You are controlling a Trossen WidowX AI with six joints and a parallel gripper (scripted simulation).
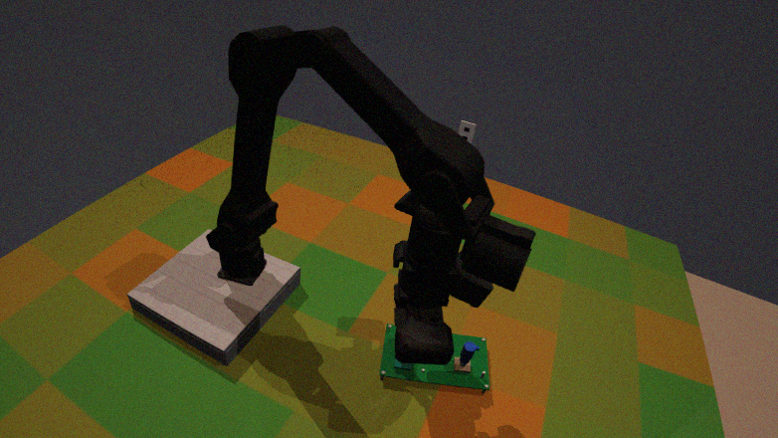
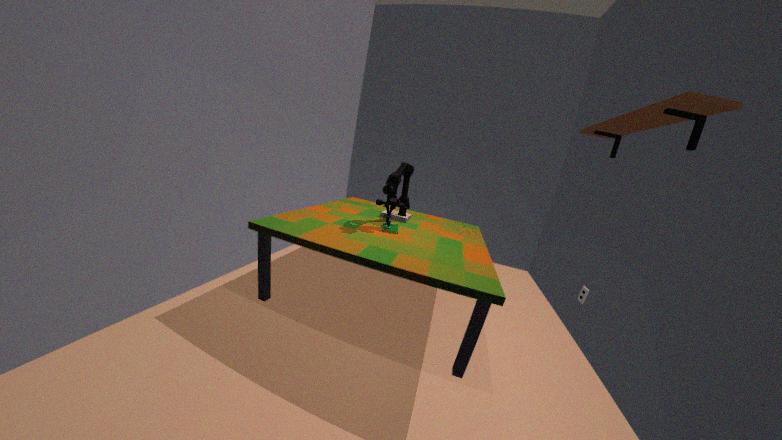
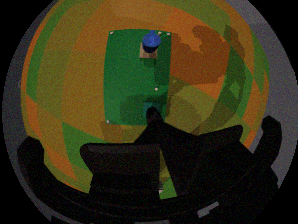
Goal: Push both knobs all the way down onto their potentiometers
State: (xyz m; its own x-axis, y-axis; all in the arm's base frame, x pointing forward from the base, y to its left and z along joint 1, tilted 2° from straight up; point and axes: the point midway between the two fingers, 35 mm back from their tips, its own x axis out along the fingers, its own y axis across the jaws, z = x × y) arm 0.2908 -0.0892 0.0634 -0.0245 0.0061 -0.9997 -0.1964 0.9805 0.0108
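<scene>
Now: the black knob 20 mm below my gripper tip. Round my gripper tip: blue knob (90 mm ahead, 20 mm to the left, 20 mm below).
</scene>
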